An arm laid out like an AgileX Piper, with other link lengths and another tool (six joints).
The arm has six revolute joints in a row. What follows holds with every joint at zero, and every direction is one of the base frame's.
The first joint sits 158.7 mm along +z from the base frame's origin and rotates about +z.
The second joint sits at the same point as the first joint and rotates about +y.
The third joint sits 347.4 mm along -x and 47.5 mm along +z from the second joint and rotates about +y.
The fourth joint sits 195.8 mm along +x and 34.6 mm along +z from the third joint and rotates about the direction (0.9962, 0, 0.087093).
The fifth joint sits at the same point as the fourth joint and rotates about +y.
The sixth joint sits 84.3 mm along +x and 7.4 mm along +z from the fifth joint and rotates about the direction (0.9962, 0, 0.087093).
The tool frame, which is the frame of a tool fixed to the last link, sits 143.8 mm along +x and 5 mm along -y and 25.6 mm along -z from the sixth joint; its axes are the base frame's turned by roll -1.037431, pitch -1.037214 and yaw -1.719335 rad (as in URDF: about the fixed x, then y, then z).
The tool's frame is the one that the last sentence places.
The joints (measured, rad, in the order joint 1, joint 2, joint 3, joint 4, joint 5, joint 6), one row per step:
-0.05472 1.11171 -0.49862 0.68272 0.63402 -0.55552
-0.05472 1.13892 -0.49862 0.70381 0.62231 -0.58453
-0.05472 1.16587 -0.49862 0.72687 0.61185 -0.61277
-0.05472 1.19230 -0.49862 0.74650 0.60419 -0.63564
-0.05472 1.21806 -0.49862 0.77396 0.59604 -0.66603
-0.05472 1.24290 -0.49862 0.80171 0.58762 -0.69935
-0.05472 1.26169 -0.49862 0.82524 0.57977 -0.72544
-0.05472 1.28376 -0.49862 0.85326 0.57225 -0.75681
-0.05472 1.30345 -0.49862 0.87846 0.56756 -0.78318
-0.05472 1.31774 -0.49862 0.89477 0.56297 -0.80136
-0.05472 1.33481 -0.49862 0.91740 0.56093 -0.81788
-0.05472 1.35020 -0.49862 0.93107 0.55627 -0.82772
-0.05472 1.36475 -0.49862 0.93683 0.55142 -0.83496
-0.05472 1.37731 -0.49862 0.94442 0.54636 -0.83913
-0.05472 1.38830 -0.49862 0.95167 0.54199 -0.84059
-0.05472 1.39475 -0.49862 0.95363 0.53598 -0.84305
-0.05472 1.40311 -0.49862 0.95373 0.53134 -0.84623
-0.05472 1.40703 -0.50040 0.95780 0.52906 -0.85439
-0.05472 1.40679 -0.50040 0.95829 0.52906 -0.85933
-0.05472 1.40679 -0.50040 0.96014 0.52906 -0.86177
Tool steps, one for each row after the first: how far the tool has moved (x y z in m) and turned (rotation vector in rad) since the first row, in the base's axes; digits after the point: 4 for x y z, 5 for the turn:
0.0048 0.0003 -0.0024 0.00125 0.00725 0.00605
0.0094 0.0010 -0.0049 0.00467 0.01541 0.01067
0.0131 0.0017 -0.0077 0.00860 0.02718 0.01395
0.0174 0.0029 -0.0101 0.01492 0.03485 0.01817
0.0218 0.0039 -0.0125 0.01955 0.04032 0.02386
0.0255 0.0047 -0.0143 0.02366 0.04302 0.02611
0.0295 0.0057 -0.0165 0.02888 0.04705 0.02959
0.0328 0.0068 -0.0185 0.03516 0.05247 0.03200
0.0352 0.0073 -0.0202 0.03783 0.05615 0.03332
0.0376 0.0088 -0.0219 0.04749 0.06432 0.03041
0.0398 0.0091 -0.0240 0.05168 0.07238 0.02627
0.0414 0.0087 -0.0264 0.05088 0.08103 0.02512
0.0430 0.0085 -0.0284 0.05246 0.08865 0.02015
0.0444 0.0085 -0.0301 0.05523 0.09616 0.01359
0.0457 0.0077 -0.0313 0.05238 0.09821 0.01062
0.0466 0.0068 -0.0330 0.04877 0.10279 0.01028
0.0479 0.0066 -0.0333 0.04684 0.10041 0.01276
0.0480 0.0064 -0.0333 0.04499 0.09831 0.01647
0.0482 0.0065 -0.0332 0.04523 0.09730 0.01717

